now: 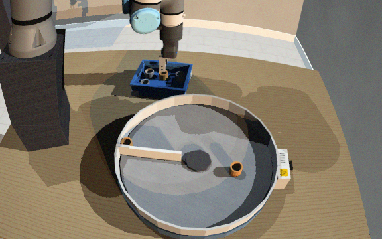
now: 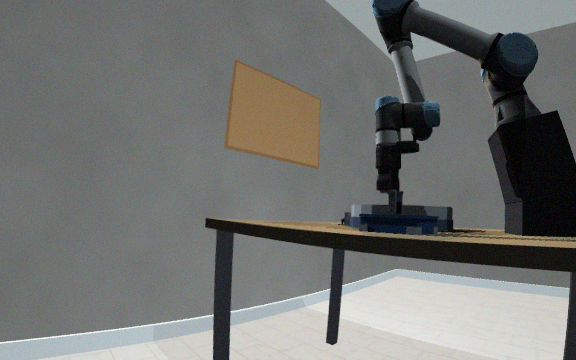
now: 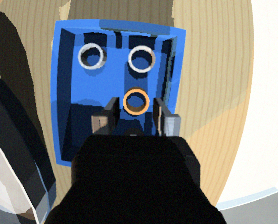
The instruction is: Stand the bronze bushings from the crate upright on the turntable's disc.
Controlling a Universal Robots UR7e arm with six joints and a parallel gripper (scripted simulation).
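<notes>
Right now the blue crate is 50 mm below my hand and 30 mm to the right of it. Round my hand: grey turntable disc 380 mm to the right, 110 mm ahead, 20 mm below.
</notes>
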